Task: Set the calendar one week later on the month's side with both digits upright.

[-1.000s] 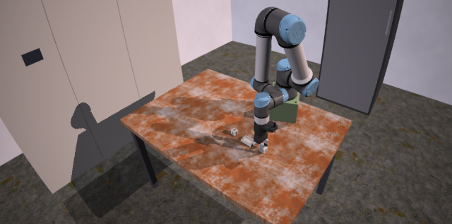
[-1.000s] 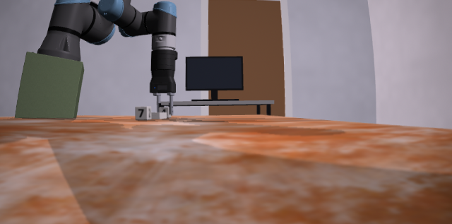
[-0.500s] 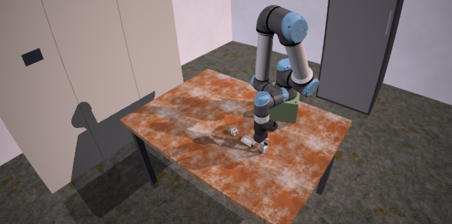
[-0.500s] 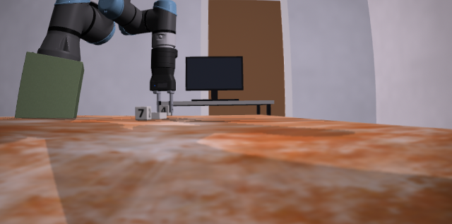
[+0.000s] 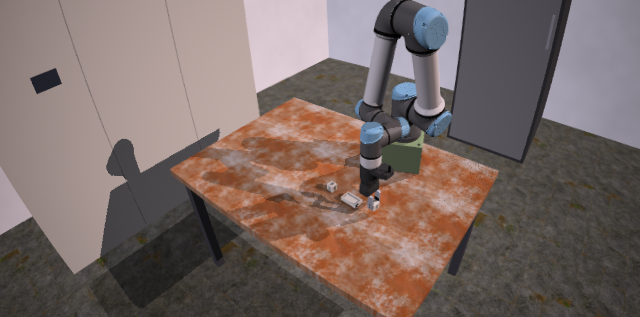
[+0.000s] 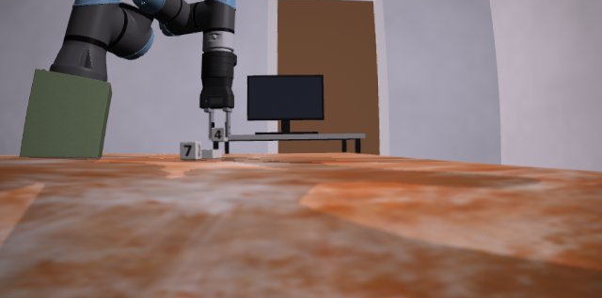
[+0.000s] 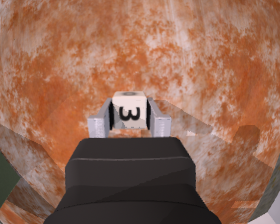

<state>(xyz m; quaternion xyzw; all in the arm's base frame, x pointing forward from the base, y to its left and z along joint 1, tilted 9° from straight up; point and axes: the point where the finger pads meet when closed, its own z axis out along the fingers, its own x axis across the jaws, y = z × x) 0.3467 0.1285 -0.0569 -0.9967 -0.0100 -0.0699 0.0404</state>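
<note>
The white tray is 110 mm to the right of my hand and 50 mm below it.
</note>
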